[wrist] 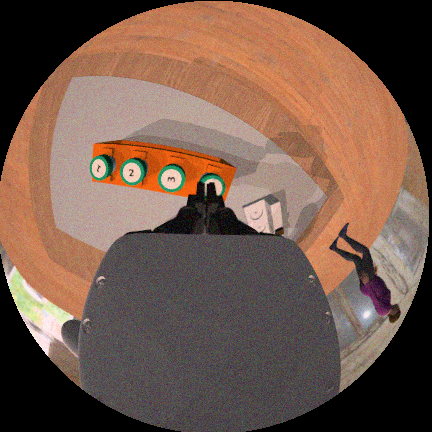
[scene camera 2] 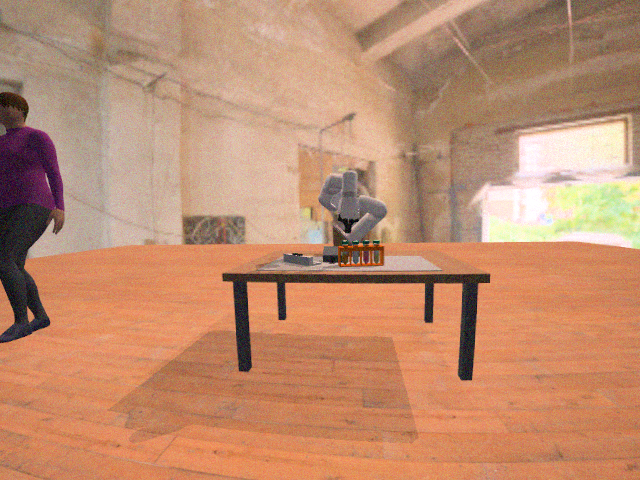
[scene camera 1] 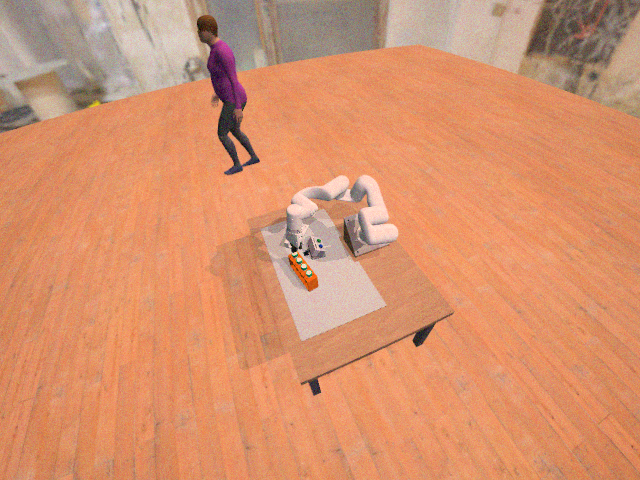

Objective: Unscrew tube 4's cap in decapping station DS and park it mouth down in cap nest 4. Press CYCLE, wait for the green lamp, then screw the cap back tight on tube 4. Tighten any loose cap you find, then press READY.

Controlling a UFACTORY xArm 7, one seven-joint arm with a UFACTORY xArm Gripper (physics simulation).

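Places are measured from the arm's base along level axes (x ahead, y left, z up), in centimetres.
Where they show: gripper, fingertip midpoint: (wrist: pixel 204 195) (scene camera 2: pixel 347 233) (scene camera 1: pixel 294 251); arm's base, origin of the base link: (scene camera 2: pixel 349 240).
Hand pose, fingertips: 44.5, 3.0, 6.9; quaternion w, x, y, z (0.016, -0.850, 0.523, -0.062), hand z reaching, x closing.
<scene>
Each offset is from my fingertips to the top centre of the thing, as dx, dy, dz. Level surfaces: height alone.
An orange rack @[-1.8, +6.1, -5.7] (scene camera 1: pixel 311 283) (scene camera 2: pixel 361 265) (wrist: pixel 227 170) holds several upright tubes with green-rimmed white caps. Tube 4's cap @[+0.1, -1.4, -3.6] (scene camera 1: pixel 295 255) (scene camera 2: pixel 345 241) (wrist: pixel 215 183) is on its tube at the rack end nearest the gripper; the fingers partly cover it in the wrist view. My gripper (scene camera 1: pixel 294 250) (scene camera 2: pixel 346 229) (wrist: pixel 204 195) is shut and empty, above tube 4's cap. Caps 1 @[-3.6, +13.7, -3.9] (wrist: pixel 100 168), 2 (wrist: pixel 132 172) and 3 @[-1.1, +3.6, -3.9] (wrist: pixel 171 178) sit on their tubes; their tightness cannot be told. A button box @[-14.5, -8.6, -7.6] (scene camera 1: pixel 316 250) (scene camera 2: pixel 330 254) has a green and a blue spot; whether a lamp is lit is unclear.
A low grey block @[-6.6, -25.4, -10.6] (scene camera 2: pixel 301 259) (wrist: pixel 260 214) with round marks lies beyond tube 4's end of the rack. The rack stands on a grey mat @[dz -16.0] (scene camera 1: pixel 338 304) (wrist: pixel 75 210) on the wooden table @[dz -16.2] (scene camera 1: pixel 413 289). A person (scene camera 1: pixel 224 77) (scene camera 2: pixel 28 170) (wrist: pixel 372 290) stands away from the table.
</scene>
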